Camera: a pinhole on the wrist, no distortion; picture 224 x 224 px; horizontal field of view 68.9 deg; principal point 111.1 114.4 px. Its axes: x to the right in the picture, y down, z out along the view. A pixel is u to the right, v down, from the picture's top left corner.
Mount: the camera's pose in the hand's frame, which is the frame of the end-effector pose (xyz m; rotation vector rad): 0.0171 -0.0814 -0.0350 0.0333 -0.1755 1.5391
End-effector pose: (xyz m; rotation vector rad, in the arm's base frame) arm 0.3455 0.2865 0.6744 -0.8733 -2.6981 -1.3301
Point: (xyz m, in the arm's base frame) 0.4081 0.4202 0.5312
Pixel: 183.8 130.3
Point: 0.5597 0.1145 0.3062
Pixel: outside the picture
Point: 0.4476 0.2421 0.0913
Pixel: 16.9 192.5
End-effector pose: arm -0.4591 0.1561 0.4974 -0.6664 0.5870 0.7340
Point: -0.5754 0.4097 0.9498
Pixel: 184.4 200.8
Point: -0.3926 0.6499 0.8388
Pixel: 186.6 103.5
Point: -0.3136 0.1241 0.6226
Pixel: 28.9 129.6
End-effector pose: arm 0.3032 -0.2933 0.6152 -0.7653 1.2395 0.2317
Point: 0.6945 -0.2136 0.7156
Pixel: 86.5 96.6
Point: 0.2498 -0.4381 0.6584
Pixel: behind the camera
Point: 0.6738 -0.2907 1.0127
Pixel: 21.1 196.0
